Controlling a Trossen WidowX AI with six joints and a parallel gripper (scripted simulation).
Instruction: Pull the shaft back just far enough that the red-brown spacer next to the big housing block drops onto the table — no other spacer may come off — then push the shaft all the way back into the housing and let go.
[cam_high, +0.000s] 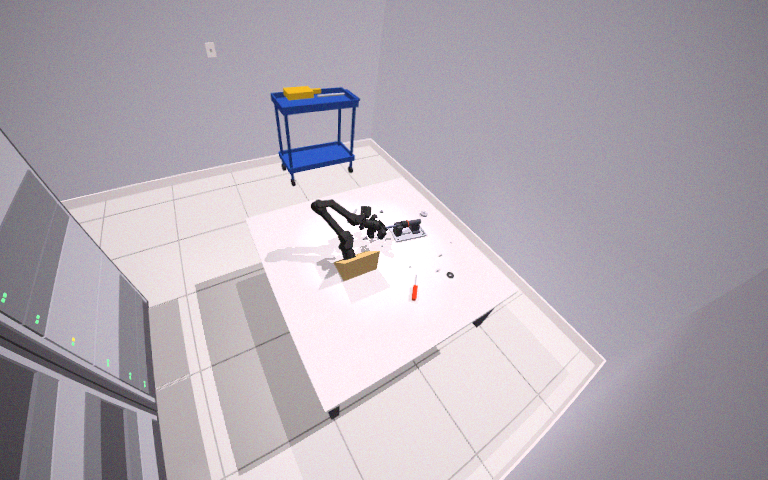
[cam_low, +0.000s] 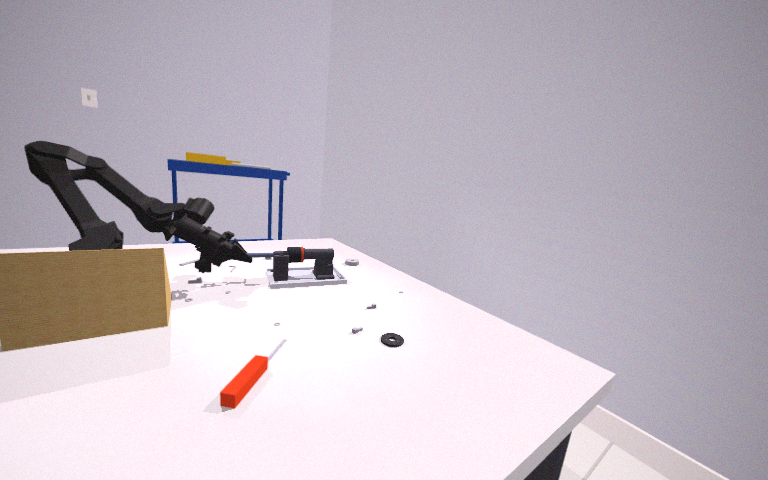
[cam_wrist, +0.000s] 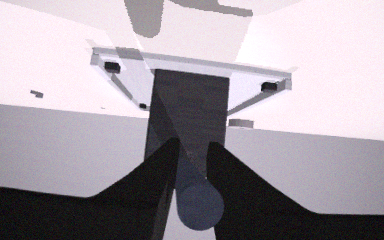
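Right now my gripper tip is 6 cm short of the round shaft, 2 cm below it and 1 cm to the left of it. Round my gripper tip: grey ring: 38 cm ahead, 9 cm to the left, 6 cm below; then red-brown spacer: 14 cm ahead, 2 cm to the right, 2 cm above.
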